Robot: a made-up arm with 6 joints. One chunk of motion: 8 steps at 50 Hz.
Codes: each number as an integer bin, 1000 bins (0 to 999) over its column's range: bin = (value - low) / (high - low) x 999, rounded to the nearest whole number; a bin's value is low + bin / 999 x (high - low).
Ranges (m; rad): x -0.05..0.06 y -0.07..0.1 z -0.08..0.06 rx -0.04..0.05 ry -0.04..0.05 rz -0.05..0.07
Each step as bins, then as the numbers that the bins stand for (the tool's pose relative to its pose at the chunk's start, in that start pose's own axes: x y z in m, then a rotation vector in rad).
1 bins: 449 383 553 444 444 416
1 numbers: -0.0006 -0.0048 -0.0025 0.0000 0.0000 0.0000
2 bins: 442 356 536 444 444 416
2 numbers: -0.0013 -0.0094 -0.0049 0.0000 0.0000 0.0000
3 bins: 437 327 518 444 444 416
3 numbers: -0.0019 -0.0144 -0.0074 0.0000 0.0000 0.0000
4 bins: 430 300 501 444 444 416
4 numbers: -0.0027 -0.0189 -0.0098 0.0000 0.0000 0.0000
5 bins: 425 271 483 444 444 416
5 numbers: -0.0032 -0.0239 -0.0123 0.0000 0.0000 0.0000
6 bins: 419 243 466 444 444 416
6 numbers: -0.0039 -0.0286 -0.0147 0.0000 0.0000 0.0000
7 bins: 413 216 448 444 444 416
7 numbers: -0.0045 -0.0332 -0.0172 0.0000 0.0000 0.0000
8 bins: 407 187 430 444 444 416
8 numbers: -0.0052 -0.0382 -0.0197 0.0000 0.0000 0.0000
